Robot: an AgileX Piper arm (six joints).
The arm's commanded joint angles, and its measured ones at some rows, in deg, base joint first. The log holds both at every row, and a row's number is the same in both.
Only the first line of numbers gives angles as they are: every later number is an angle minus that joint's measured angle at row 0.
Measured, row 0:
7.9, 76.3, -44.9, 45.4, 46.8, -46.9
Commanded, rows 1 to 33:
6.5, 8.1, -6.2, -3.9, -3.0, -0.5
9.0, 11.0, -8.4, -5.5, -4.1, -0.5
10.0, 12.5, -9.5, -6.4, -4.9, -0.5
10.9, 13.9, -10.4, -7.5, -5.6, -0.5
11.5, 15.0, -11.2, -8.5, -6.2, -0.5
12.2, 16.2, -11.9, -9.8, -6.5, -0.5
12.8, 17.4, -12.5, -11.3, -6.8, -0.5
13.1, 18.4, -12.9, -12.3, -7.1, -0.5
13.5, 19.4, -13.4, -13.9, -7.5, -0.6
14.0, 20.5, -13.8, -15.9, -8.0, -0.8
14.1, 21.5, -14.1, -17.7, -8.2, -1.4
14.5, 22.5, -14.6, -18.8, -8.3, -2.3
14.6, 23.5, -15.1, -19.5, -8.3, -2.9
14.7, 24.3, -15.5, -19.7, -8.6, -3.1
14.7, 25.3, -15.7, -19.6, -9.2, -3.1
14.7, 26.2, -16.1, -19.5, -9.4, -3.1
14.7, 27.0, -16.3, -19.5, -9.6, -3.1
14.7, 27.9, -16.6, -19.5, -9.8, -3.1
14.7, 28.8, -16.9, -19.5, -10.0, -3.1
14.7, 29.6, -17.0, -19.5, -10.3, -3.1
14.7, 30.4, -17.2, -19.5, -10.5, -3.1
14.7, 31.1, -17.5, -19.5, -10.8, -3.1
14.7, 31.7, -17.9, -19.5, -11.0, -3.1
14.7, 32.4, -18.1, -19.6, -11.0, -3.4
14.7, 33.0, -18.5, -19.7, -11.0, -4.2
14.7, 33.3, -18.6, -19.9, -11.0, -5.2
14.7, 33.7, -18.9, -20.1, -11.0, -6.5
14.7, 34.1, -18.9, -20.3, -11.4, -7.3
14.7, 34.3, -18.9, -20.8, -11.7, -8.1
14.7, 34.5, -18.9, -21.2, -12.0, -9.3
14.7, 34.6, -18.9, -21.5, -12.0, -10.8
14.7, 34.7, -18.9, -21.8, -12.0, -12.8
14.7, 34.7, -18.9, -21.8, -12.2, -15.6
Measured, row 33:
14.6, 34.5, -18.4, -20.7, -11.3, -8.2
